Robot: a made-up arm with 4 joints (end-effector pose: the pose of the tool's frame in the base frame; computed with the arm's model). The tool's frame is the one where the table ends.
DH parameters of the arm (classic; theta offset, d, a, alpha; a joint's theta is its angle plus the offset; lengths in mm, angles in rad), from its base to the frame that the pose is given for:
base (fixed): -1.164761 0 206.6 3.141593
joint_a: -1.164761 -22 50.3 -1.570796
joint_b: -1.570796 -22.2 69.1 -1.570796
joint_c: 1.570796 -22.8 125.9 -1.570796
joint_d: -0.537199 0 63.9 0
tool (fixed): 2.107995 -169.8 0 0
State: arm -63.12 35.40 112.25 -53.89
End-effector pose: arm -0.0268 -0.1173 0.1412 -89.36 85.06 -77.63
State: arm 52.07 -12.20 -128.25 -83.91
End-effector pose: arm -0.0079 -0.3558 -0.0264 -29.57 128.56 37.00
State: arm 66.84 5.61 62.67 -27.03
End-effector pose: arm 0.3404 -0.1682 0.0201 -28.64 -62.83 79.65
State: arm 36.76 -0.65 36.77 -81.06
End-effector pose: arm 0.2729 -0.0760 -0.1224 15.15 -35.48 59.74
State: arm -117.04 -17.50 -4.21 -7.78
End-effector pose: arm -0.0792 -0.2820 -0.2228 -4.68 -18.57 -69.49
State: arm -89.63 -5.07 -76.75 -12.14
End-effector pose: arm 0.1854 -0.1439 -0.2549 63.33 -57.65 -81.85
